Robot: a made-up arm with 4 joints.
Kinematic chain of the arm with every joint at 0, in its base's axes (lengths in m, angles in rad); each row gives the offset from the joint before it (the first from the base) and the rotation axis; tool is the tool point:
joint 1: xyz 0 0 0.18 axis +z
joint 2: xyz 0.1 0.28 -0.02 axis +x
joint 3: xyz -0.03 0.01 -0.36 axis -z
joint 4: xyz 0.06 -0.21 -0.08 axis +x
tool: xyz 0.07 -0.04 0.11
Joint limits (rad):
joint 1: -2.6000..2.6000
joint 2: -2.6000..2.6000
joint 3: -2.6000..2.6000
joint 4: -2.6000..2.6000
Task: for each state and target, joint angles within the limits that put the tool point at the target. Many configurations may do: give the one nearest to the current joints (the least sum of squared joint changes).
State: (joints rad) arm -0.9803 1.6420 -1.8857 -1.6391
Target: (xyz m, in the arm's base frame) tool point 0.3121 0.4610 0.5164
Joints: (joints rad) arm -0.4319 2.1032 -2.0806 -1.6863
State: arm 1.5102 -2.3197 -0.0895 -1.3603
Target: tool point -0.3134 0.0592 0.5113
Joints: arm 2.1825 -2.6000 -0.1828 -0.7128
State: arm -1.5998 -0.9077 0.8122 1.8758
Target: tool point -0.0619 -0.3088 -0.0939
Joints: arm -0.8216 -0.6001 0.0525 1.8848
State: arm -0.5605 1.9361 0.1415 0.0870
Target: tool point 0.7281 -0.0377 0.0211
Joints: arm -1.3024 1.8831 -0.1063 0.3374
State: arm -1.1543 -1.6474 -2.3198 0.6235
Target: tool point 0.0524 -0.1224 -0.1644
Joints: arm -0.8446 -1.5134 -2.5061 0.2009
